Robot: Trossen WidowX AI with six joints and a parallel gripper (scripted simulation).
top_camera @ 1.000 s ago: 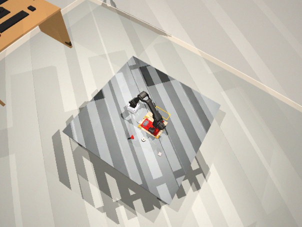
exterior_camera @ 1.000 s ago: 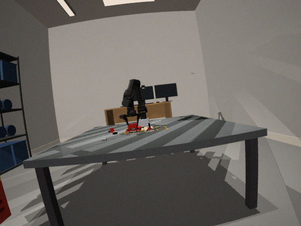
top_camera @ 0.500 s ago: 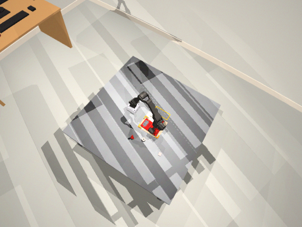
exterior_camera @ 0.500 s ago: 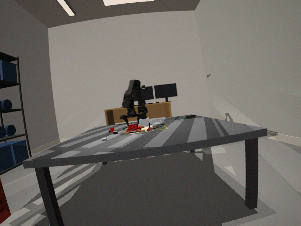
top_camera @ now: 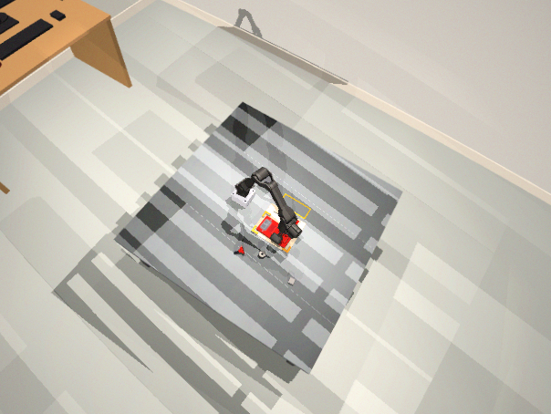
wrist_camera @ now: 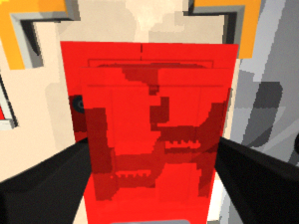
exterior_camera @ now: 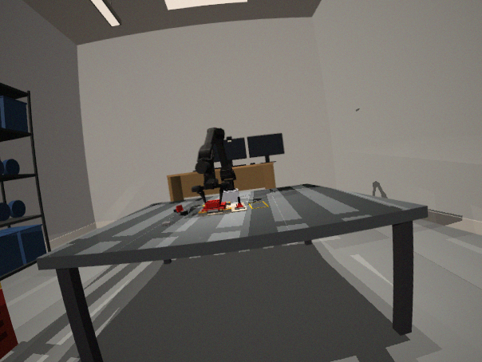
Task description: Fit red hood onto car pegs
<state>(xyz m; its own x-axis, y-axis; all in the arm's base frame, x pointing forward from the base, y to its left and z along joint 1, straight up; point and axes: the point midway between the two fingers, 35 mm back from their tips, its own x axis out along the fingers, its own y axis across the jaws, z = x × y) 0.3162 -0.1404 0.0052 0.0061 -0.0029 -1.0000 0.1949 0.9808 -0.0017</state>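
Right now my gripper tip is 1 cm below the red hood.
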